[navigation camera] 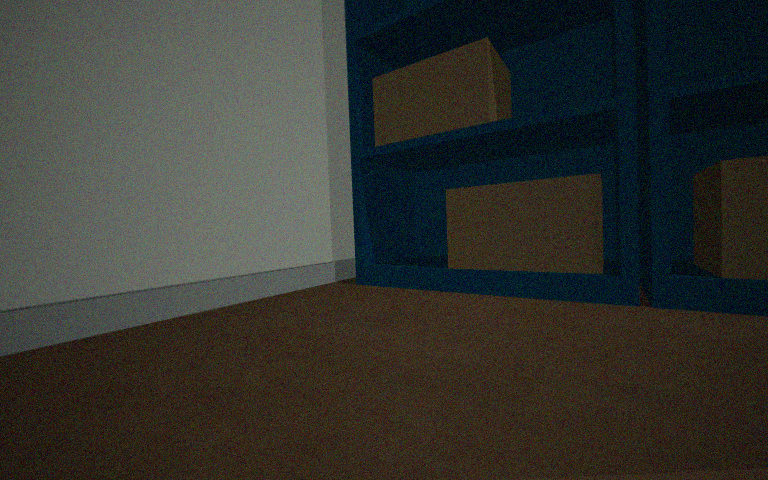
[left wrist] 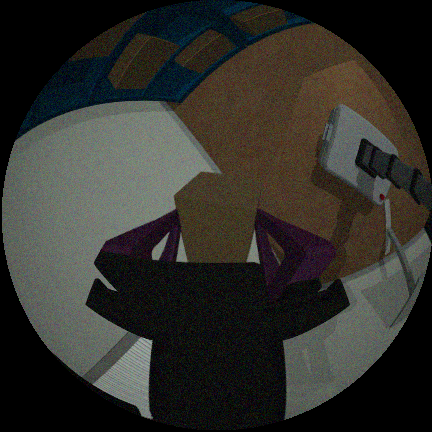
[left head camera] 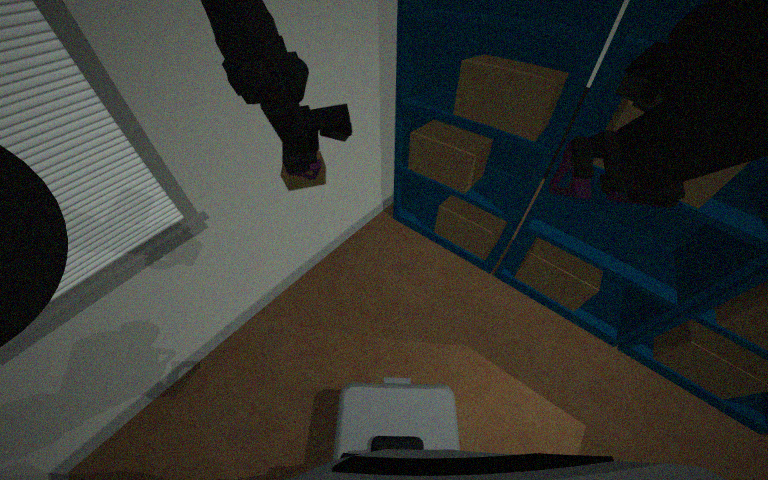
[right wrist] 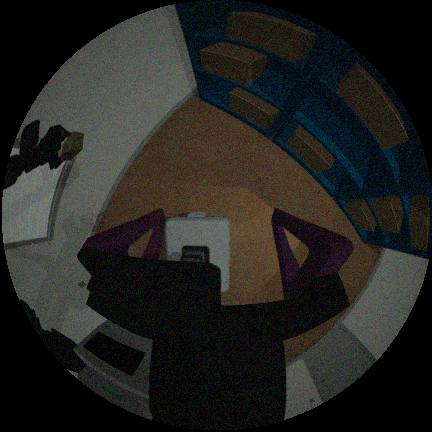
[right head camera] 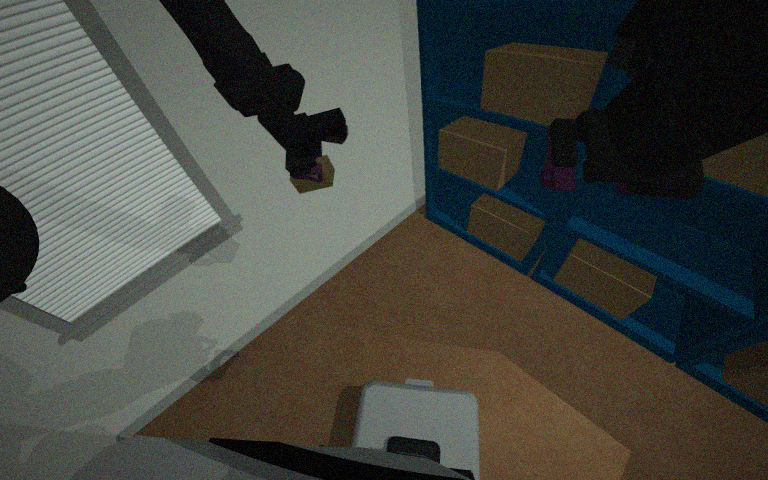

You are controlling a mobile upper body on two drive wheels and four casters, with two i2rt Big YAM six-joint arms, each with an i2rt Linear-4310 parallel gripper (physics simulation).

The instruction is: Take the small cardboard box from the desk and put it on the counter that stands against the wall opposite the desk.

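Frame: origin at the left arm's base, x right, y ahead, z up, level; metres.
Where they show: left gripper, fingertip midpoint: [left wrist: 217, 214] [left head camera: 312, 166] [right wrist: 72, 142] [right head camera: 319, 169]; right gripper, fingertip midpoint: [left head camera: 579, 192] [right wrist: 218, 213] [right head camera: 580, 184].
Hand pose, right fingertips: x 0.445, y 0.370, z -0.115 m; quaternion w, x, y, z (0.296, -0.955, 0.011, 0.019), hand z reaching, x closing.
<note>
After its pixels a point has its place.
The small cardboard box [left head camera: 307, 183] @(x -0.013, y 0.561, z -0.251 m) [right head camera: 315, 185] @(x -0.013, y 0.561, z -0.249 m) [left wrist: 217, 232] @(x -0.008, y 0.582, z -0.209 m) [right wrist: 75, 143] @(x 0.021, y 0.580, z -0.225 m) is held off the floor, in front of the white wall in the head views. My left gripper [left wrist: 217, 214] @(x -0.003, y 0.591, z -0.224 m) is shut on it, with a purple finger on each side; the dark wrist hides part of the box in the head views. My right gripper [left head camera: 597, 192] [right head camera: 591, 188] @(x 0.446, y 0.370, z -0.115 m) [right wrist: 218, 213] @(x 0.446, y 0.370, z -0.115 m) is open, its purple fingers wide apart with no object between them. It shows against the blue shelving in the head views. I cannot make out the desk or the counter with certainty.
Blue shelving [left head camera: 606, 258] @(x 1.359, y 0.844, z -0.876 m) [right head camera: 662, 266] @(x 1.356, y 0.814, z -0.876 m) [navigation camera: 627, 215] with several larger cardboard boxes stands at the right, meeting the white wall [left head camera: 339, 67] @(x -0.101, y 1.535, z -0.205 m) [navigation camera: 169, 141] @(x -0.296, y 1.285, z -0.923 m) at a corner. A window with blinds [left head camera: 107, 181] @(x -0.775, y 0.665, z -0.288 m) [right head camera: 130, 181] @(x -0.805, y 0.625, z -0.216 m) is at the left. My white base [left head camera: 396, 413] @(x 0.221, y 0.193, z -1.150 m) shows below.
</note>
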